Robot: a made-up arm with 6 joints. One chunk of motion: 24 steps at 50 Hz.
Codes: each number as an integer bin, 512 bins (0 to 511) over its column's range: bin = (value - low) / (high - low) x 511, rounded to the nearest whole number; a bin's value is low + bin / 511 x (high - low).
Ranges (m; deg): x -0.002..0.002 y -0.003..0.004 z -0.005..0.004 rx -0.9..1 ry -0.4..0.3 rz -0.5..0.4
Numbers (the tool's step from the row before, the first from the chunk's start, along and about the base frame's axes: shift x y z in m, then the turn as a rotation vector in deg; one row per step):
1: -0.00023 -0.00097 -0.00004 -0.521 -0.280 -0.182
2: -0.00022 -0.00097 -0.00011 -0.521 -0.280 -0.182
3: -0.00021 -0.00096 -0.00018 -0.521 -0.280 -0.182
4: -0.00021 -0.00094 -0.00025 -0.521 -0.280 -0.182
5: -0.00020 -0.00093 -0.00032 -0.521 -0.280 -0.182
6: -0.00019 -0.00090 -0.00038 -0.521 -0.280 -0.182
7: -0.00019 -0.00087 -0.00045 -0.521 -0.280 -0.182
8: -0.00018 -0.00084 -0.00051 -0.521 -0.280 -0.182
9: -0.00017 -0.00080 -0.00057 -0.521 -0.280 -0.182
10: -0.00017 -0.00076 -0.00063 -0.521 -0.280 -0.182
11: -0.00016 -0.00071 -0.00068 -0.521 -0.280 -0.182
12: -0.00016 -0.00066 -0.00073 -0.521 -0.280 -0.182
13: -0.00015 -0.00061 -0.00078 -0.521 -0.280 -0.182
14: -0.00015 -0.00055 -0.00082 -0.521 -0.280 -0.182
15: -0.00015 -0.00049 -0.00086 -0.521 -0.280 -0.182
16: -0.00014 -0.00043 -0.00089 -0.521 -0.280 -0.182
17: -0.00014 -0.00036 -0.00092 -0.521 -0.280 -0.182
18: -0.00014 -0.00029 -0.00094 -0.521 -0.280 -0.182
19: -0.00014 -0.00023 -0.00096 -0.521 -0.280 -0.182
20: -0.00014 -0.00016 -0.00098 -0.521 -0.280 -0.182
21: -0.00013 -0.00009 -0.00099 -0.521 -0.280 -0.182
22: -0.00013 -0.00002 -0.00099 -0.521 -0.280 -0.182
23: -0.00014 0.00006 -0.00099 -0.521 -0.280 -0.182
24: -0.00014 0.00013 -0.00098 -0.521 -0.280 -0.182
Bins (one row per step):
1: 226 148 282 102 88 181
2: 227 148 278 102 88 181
3: 229 149 274 102 88 181
4: 229 150 270 102 88 181
5: 230 151 266 102 88 181
6: 231 153 262 102 88 181
7: 231 155 258 102 88 181
8: 233 158 255 102 88 181
9: 234 161 252 102 88 181
10: 234 164 248 102 88 181
11: 235 167 245 102 88 181
12: 235 171 242 102 88 181
13: 236 174 240 102 88 181
14: 236 179 237 102 88 181
15: 236 183 235 102 88 181
16: 238 188 233 102 88 181
17: 238 193 232 102 88 181
18: 238 198 231 102 88 181
19: 238 202 229 102 88 181
20: 238 207 228 102 88 181
21: 239 212 228 102 88 181
22: 239 218 228 102 88 181
23: 238 223 228 102 88 181
24: 238 228 228 102 88 181

